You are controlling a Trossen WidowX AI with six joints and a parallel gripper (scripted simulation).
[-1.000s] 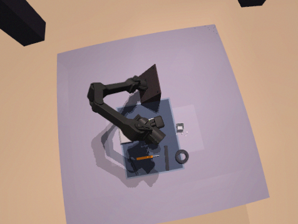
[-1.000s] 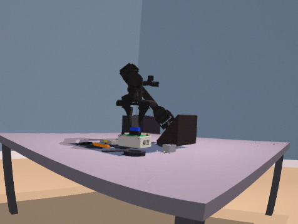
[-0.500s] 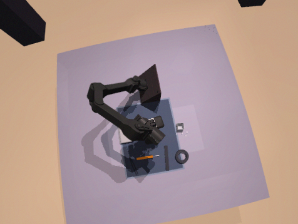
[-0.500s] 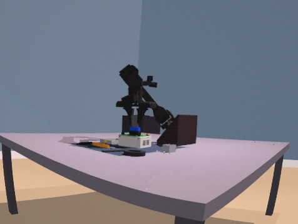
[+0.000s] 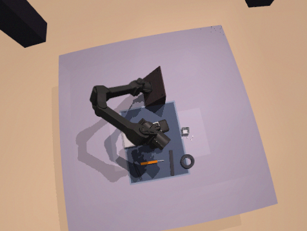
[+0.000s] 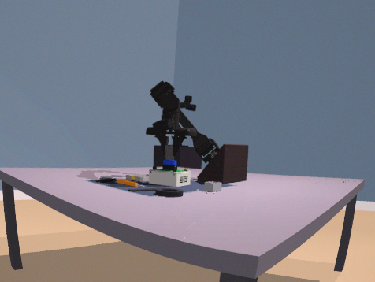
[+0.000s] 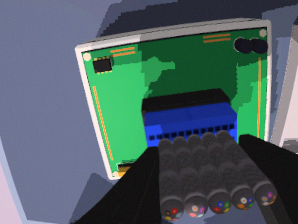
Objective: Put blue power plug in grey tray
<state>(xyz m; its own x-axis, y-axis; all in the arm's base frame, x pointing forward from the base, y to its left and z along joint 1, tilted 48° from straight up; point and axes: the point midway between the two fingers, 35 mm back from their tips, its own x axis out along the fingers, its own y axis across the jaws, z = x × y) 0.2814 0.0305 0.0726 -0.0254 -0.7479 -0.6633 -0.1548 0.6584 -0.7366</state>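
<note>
Now: the blue power plug 2 cm below my gripper tip. From my gripper tip the other things lie so: black bar (19 cm ahead, 9 cm to the left, 10 cm below); then grey tray (14 cm to the right, 10 cm below); then dark blue mat (5 cm ahead, 10 cm below).
</note>
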